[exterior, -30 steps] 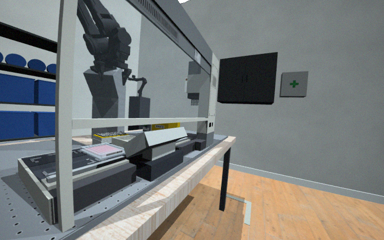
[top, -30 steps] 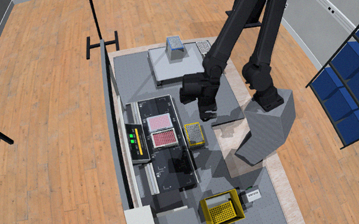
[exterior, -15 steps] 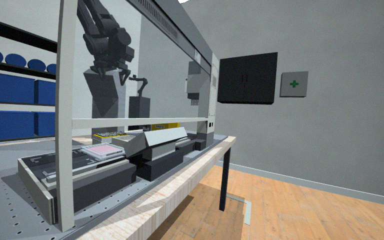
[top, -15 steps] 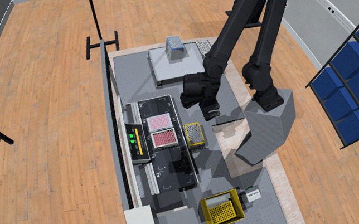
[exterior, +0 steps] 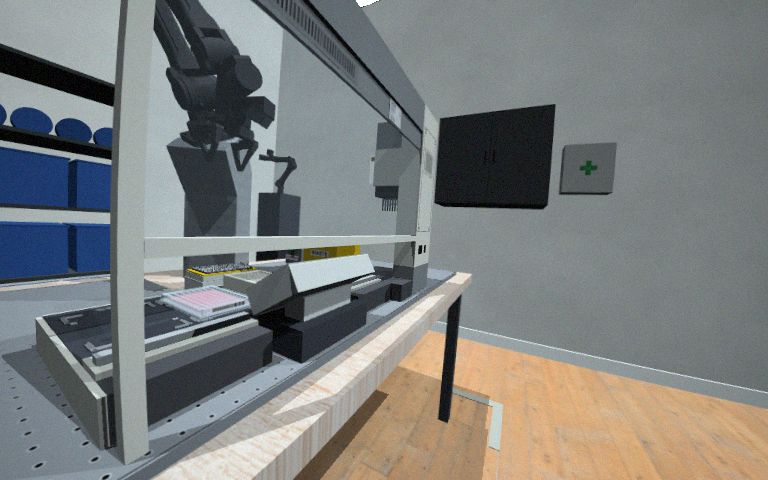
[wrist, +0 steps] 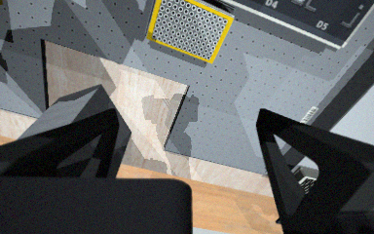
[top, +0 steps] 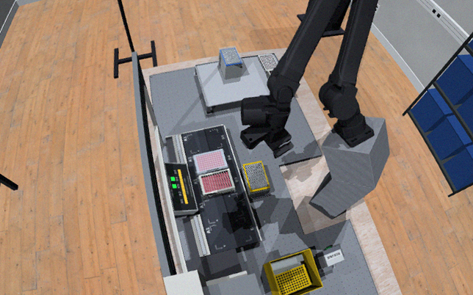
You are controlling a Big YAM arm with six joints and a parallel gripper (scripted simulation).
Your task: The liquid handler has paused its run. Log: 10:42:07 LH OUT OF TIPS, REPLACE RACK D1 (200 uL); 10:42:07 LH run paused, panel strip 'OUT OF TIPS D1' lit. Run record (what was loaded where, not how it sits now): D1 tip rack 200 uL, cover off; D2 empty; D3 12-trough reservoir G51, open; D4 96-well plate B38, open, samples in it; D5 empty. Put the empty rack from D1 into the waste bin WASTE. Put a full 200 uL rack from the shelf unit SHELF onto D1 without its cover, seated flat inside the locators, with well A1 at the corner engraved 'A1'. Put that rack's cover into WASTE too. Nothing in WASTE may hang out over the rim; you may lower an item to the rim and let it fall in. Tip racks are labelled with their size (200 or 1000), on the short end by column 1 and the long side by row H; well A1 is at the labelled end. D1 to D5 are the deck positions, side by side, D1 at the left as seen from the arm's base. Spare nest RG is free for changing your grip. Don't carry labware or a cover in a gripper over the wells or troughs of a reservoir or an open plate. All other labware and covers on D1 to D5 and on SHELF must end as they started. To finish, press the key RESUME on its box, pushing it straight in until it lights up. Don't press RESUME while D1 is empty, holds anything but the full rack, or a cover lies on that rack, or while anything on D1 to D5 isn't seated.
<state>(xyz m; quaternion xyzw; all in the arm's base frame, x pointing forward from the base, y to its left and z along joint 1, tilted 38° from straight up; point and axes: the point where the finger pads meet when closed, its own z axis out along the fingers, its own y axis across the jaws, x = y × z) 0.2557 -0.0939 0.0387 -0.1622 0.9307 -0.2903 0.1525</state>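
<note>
Now: hand 310 mm above the spare nest and 10 mm short of it. Also, from my hand: clear tip-rack cover: 350 mm to the left, 270 mm below, 40 mm ahead; pink plate: 270 mm below, 150 mm ahead, 130 mm to the right; frame bar: 350 mm ahead, 150 mm below.
</note>
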